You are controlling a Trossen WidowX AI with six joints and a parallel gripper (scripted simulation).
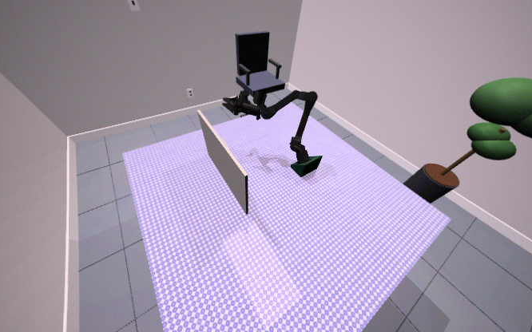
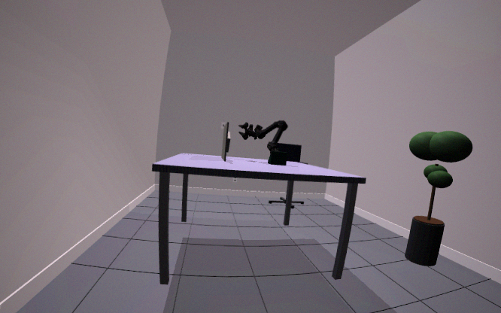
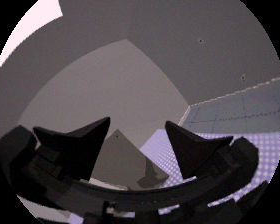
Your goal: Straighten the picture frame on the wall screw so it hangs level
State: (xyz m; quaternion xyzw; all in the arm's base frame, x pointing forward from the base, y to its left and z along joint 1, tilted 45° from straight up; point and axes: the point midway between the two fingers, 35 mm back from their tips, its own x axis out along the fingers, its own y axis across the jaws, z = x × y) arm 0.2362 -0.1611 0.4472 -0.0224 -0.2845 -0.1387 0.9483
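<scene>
The picture frame lies 150 mm ahead of my gripper tip, 260 mm to the left of it and 140 mm below it. Also, from my gripper tip: wall panel: 160 mm ahead, 260 mm to the left, 150 mm below.
</scene>
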